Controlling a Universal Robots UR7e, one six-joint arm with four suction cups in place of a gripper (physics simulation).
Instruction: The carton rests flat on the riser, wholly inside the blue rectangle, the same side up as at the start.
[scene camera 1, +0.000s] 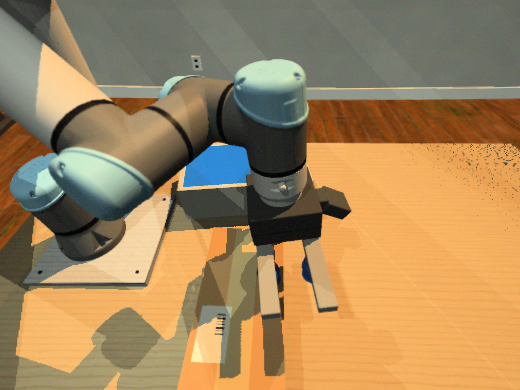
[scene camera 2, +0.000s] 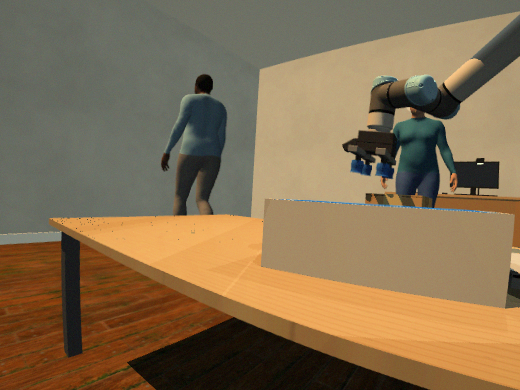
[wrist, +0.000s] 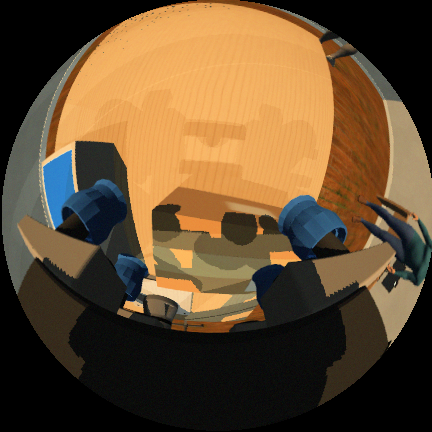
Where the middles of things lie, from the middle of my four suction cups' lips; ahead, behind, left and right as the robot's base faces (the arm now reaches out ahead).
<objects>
The carton (scene camera 2: 381, 199) is 80 mm behind my suction cup, 80 mm to the right of it and 140 mm below it. Also, from my suction cup: riser (scene camera 2: 459, 255) 70 mm behind, 330 mm to the left, 150 mm below.
</objects>
